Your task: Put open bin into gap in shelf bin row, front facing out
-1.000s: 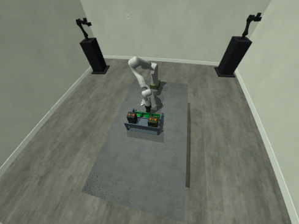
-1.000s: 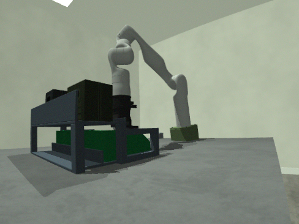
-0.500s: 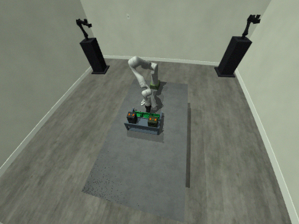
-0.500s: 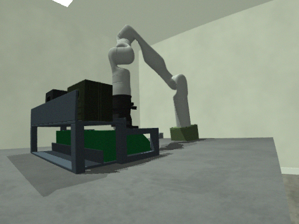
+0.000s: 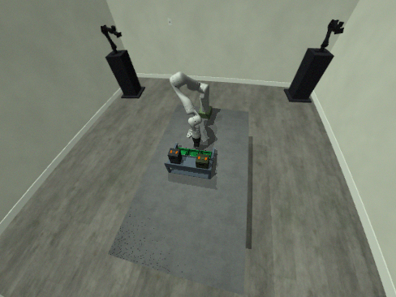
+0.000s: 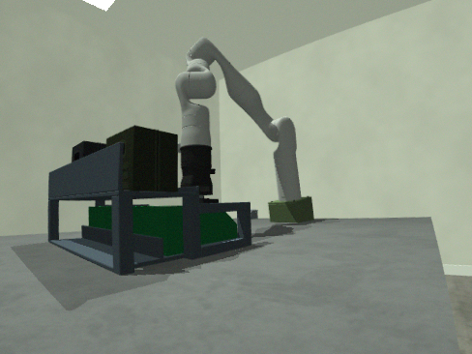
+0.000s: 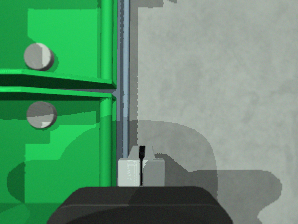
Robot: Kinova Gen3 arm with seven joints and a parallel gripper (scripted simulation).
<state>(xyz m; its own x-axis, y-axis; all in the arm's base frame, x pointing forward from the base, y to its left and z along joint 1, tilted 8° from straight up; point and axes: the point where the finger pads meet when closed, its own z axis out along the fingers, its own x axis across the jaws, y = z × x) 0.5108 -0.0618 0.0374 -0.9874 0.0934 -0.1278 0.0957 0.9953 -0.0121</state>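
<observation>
Right now the blue-grey edge strip is 2 cm ahead of my hand and 5 cm below it.
</observation>
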